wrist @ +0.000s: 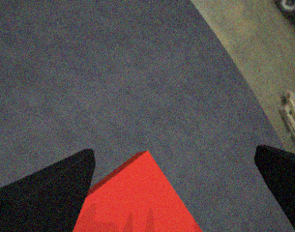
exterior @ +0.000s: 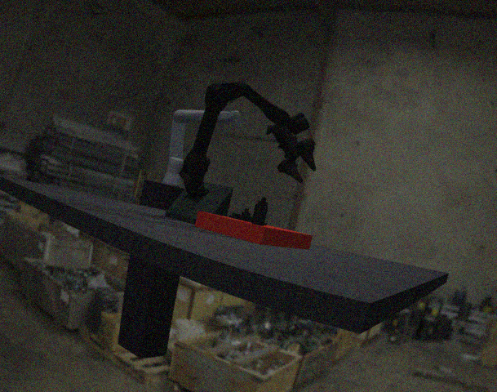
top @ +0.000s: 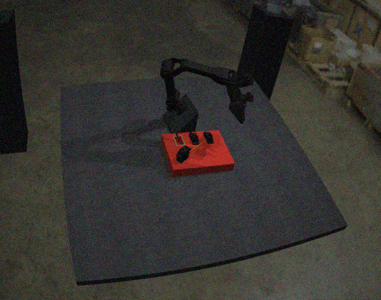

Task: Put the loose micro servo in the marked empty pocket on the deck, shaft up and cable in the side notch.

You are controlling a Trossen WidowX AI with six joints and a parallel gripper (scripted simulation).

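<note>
Right now the red deck is 210 mm below my gripper tip and 170 mm to the right of it.
</note>
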